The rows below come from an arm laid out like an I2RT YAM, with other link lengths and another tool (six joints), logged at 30 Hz.
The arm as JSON. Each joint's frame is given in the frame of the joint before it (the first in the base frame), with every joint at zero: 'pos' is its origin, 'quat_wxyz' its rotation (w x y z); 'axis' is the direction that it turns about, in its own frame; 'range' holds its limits. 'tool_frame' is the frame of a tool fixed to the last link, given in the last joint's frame.
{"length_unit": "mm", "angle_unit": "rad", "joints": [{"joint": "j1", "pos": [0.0, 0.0, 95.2], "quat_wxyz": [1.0, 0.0, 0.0, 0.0], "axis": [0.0, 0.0, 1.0], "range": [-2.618, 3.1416]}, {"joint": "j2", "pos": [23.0, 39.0, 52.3], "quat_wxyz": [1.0, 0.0, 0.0, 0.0], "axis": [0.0, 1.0, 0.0], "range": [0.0, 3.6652]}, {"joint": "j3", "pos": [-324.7, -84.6, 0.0], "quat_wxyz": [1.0, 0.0, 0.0, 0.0], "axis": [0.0, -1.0, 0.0], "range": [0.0, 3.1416]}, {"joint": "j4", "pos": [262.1, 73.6, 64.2], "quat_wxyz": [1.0, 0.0, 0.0, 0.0], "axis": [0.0, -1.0, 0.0], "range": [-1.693, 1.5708]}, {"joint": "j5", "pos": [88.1, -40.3, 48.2], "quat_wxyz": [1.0, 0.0, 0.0, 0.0], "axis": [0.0, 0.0, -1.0], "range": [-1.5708, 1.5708]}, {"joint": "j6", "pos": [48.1, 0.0, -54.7], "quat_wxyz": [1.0, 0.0, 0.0, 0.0], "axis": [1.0, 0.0, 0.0], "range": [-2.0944, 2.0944]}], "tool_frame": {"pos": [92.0, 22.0, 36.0], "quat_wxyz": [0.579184, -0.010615, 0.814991, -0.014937]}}
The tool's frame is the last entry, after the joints.
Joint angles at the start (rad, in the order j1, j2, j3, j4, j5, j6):
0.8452, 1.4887, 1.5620, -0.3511, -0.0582, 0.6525
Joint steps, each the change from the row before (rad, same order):
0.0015, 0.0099, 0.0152, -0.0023, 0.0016, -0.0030
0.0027, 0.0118, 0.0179, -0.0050, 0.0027, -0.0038
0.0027, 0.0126, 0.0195, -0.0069, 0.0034, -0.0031
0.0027, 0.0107, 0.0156, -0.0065, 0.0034, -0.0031
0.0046, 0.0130, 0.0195, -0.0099, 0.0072, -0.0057
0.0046, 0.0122, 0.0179, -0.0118, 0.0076, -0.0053
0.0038, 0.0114, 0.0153, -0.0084, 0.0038, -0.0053
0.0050, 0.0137, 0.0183, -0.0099, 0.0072, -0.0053
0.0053, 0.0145, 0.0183, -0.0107, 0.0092, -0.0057
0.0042, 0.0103, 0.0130, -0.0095, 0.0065, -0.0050
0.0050, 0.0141, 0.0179, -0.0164, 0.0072, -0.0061
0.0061, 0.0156, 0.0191, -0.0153, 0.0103, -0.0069
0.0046, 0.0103, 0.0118, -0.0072, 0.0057, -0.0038
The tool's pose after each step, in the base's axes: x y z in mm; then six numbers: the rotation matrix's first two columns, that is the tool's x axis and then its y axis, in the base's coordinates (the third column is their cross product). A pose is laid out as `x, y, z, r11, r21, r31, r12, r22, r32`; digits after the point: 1 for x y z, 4 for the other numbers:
327.8, 357.7, 528.2, -0.7601, -0.0690, -0.6461, -0.5379, 0.6246, 0.5662
329.2, 360.9, 530.2, -0.7574, -0.0711, -0.6491, -0.5409, 0.6251, 0.5627
330.8, 364.2, 532.2, -0.7554, -0.0729, -0.6512, -0.5428, 0.6263, 0.5596
332.1, 367.1, 533.3, -0.7541, -0.0754, -0.6525, -0.5441, 0.6282, 0.5562
333.3, 370.9, 534.3, -0.7518, -0.0796, -0.6546, -0.5456, 0.6326, 0.5497
334.3, 374.3, 534.4, -0.7508, -0.0847, -0.6550, -0.5457, 0.6383, 0.5430
335.2, 377.8, 534.4, -0.7495, -0.0907, -0.6558, -0.5478, 0.6413, 0.5373
336.4, 382.0, 534.4, -0.7481, -0.0960, -0.6566, -0.5487, 0.6461, 0.5306
337.8, 386.2, 533.7, -0.7470, -0.1015, -0.6570, -0.5485, 0.6526, 0.5228
338.5, 389.4, 532.7, -0.7465, -0.1074, -0.6567, -0.5486, 0.6578, 0.5161
339.5, 393.5, 530.6, -0.7476, -0.1172, -0.6537, -0.5477, 0.6654, 0.5072
340.6, 398.1, 528.5, -0.7477, -0.1261, -0.6520, -0.5469, 0.6739, 0.4968
341.1, 401.6, 527.4, -0.7472, -0.1316, -0.6514, -0.5475, 0.6775, 0.4911

